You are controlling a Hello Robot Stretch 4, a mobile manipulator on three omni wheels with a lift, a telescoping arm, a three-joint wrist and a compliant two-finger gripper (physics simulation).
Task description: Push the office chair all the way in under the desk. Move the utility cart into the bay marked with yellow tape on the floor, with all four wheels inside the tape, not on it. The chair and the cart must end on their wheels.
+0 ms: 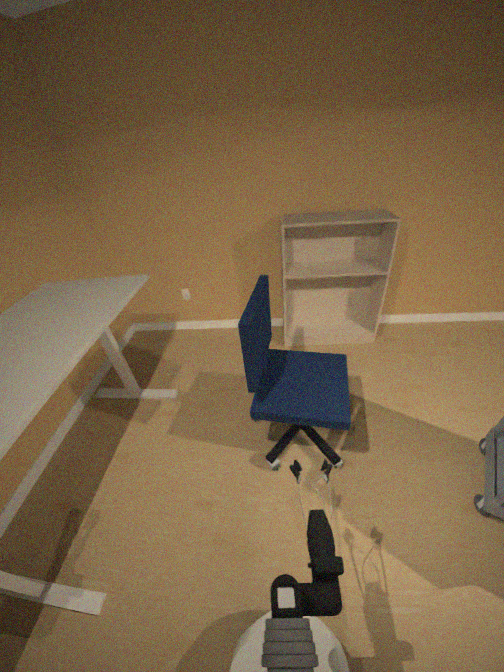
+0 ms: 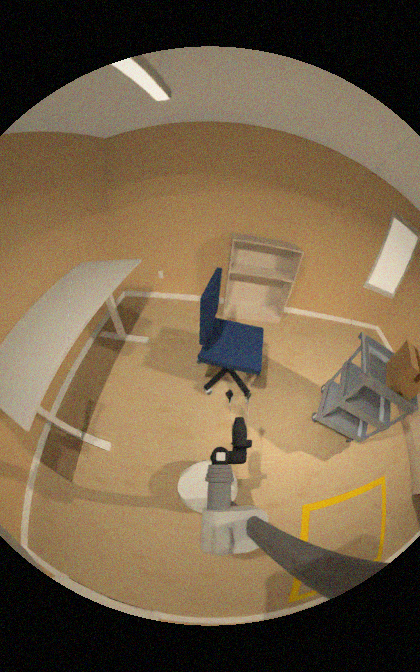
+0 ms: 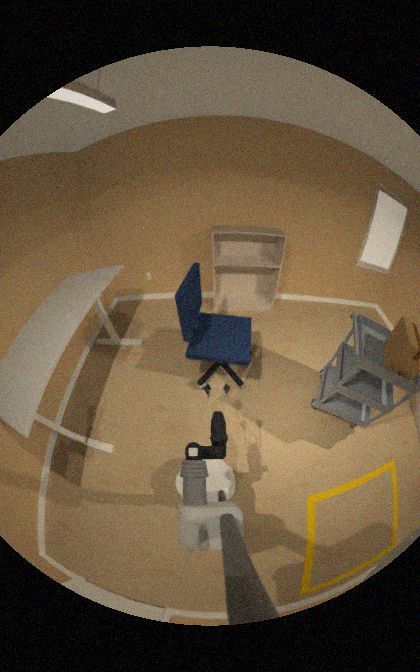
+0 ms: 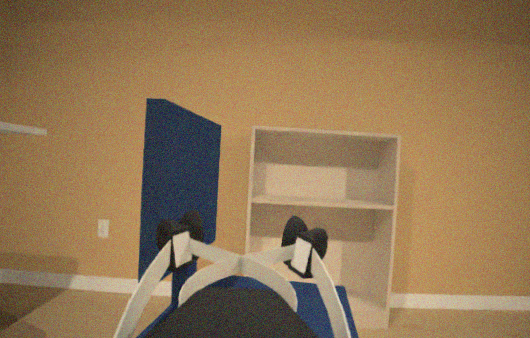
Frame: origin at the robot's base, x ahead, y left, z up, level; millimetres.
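Seen in the pictures: gripper, fingertip midpoint: [image 1: 310, 459] [image 4: 243, 232].
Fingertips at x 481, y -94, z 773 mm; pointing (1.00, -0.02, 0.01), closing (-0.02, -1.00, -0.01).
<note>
A point is followed by its place in that frame.
The blue office chair [image 1: 306, 388] @[x 1038, y -177, z 443 mm] [image 2: 235, 345] [image 3: 222, 339] [image 4: 180, 185] @[x 1032, y 54, z 767 mm] stands on its wheels, its backrest on the side toward the desk, apart from the desk. The white desk [image 1: 59, 320] @[x 1122, y 1013, z 923 mm] [image 2: 60, 325] [image 3: 50, 330] stands at the left. My gripper [image 1: 310, 471] [image 2: 238, 395] [image 3: 217, 389] [image 4: 243, 232] @[x 481, y -94, z 773 mm] is open and empty, on the near side of the chair. The grey utility cart [image 1: 493, 469] @[x 651, y -1055, z 190 mm] [image 2: 367, 387] [image 3: 362, 372] stands upright at the right, outside the bay. The yellow tape bay [image 2: 345, 494] [image 3: 352, 481] is on the floor at the lower right.
A beige bookshelf [image 1: 337, 273] @[x 1953, y -543, z 649 mm] [image 2: 262, 276] [image 3: 247, 266] [image 4: 322, 203] @[x 1941, y -527, z 643 mm] stands against the wall behind the chair. A cardboard box [image 2: 402, 370] [image 3: 402, 347] is on the cart. A desk foot [image 1: 73, 599] reaches out over the floor at the lower left. A window [image 2: 392, 257] [image 3: 384, 230] is in the right wall.
</note>
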